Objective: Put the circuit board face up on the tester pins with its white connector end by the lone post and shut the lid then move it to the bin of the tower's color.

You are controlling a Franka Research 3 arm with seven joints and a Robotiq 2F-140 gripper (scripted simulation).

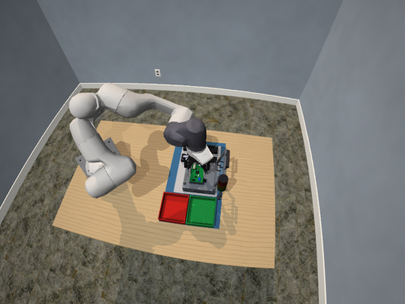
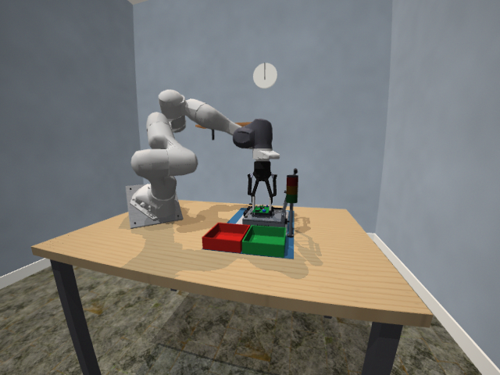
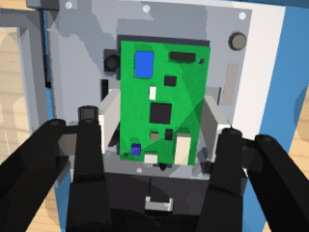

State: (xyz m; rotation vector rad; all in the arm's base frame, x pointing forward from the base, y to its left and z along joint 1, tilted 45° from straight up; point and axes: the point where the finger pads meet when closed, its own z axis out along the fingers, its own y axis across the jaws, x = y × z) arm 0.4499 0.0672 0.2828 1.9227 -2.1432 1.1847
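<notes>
Now: the green circuit board 2 cm below my hand. The rest, counted from my hand: tester plate 1 cm ahead, 4 cm below; then clear lid 12 cm ahead, 3 cm to the right, 8 cm above; then green bin 1 cm behind, 21 cm to the right, 9 cm below.
</notes>
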